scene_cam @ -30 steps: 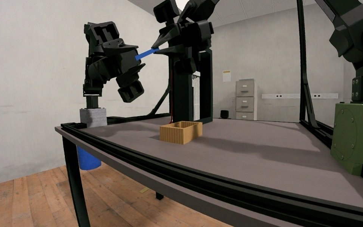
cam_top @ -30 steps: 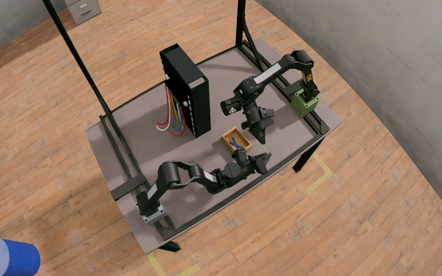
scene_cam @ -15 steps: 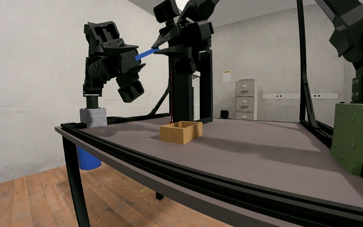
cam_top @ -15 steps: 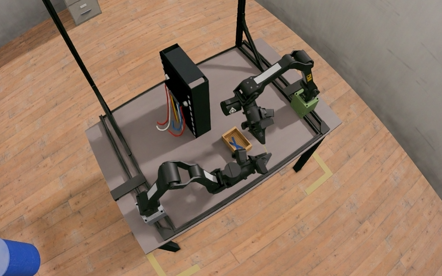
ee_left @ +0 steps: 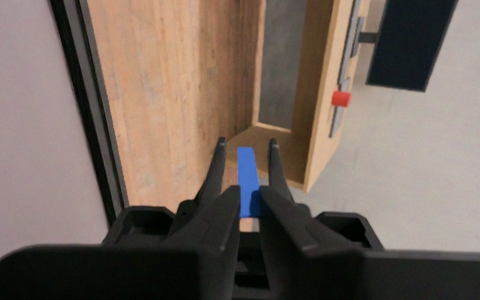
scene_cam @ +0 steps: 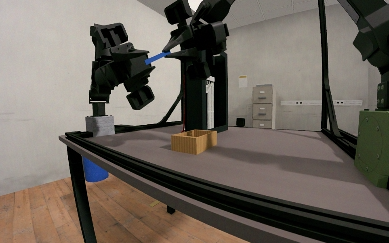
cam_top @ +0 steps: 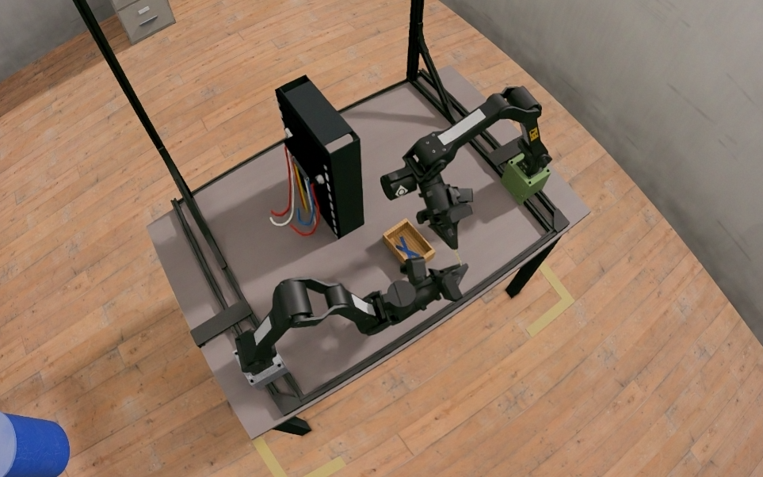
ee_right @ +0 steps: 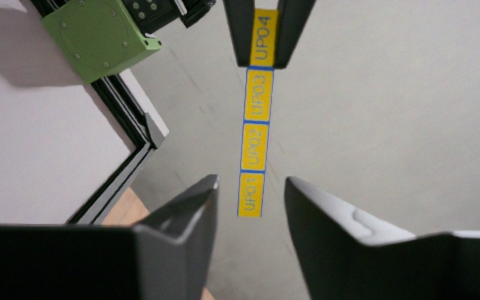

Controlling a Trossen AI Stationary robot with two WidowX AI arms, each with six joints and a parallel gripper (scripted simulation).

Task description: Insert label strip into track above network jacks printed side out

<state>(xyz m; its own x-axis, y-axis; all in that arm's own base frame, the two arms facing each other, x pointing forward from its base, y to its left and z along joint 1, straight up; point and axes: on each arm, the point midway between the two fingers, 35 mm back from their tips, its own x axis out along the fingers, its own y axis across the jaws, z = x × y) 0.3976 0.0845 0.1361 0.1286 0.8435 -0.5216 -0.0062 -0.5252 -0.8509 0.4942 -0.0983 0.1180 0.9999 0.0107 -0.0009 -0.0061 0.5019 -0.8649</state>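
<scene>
Right now the label strip is 20 mm behind my right hand, 30 mm to the left of it and 10 mm above it. Round my right hand: wooden box 170 mm behind, 20 mm to the left, 190 mm below; black patch panel 440 mm behind, 100 mm to the right, 10 mm below.
Now: left hand 4 cm short of the label strip, 3 cm above it and 1 cm to the left of it. Also, from my left hand: wooden box (23 cm below, 11 cm behind, 2 cm to the right); black patch panel (37 cm behind, 14 cm to the right, 5 cm below).
</scene>
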